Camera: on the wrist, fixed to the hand. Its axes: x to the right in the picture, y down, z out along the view.
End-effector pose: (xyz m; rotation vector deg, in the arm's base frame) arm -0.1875 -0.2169 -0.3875 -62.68 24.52 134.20
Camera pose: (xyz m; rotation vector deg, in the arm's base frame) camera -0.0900 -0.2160 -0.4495 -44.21 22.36 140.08
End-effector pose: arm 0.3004 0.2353 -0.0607 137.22 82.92 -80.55
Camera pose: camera 0.3236 0.3085 0.0256 123.36 76.52 -95.36
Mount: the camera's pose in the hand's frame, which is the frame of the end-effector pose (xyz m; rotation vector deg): -0.0043 -0.0606 -0.0983 1.99 -14.26 1.53
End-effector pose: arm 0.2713 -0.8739 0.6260 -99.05 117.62 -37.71
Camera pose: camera 0.2658 -0.8670 0.7412 -95.59 107.66 -25.35
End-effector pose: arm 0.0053 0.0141 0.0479 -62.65 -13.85 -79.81
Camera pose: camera -0.0919 -0.0427 0.0219 -70.86 -24.52 -70.11
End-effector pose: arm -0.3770 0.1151 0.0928 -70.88 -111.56 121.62
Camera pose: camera -0.3505 0.2092 0.1544 54.22 103.00 -125.66
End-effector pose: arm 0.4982 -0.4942 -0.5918 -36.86 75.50 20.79
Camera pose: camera 0.4568 -0.6019 -0.5851 -30.56 62.64 24.45
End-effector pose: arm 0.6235 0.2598 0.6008 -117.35 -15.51 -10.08
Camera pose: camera 0.6023 0.2003 0.6975 -116.77 -22.74 5.77
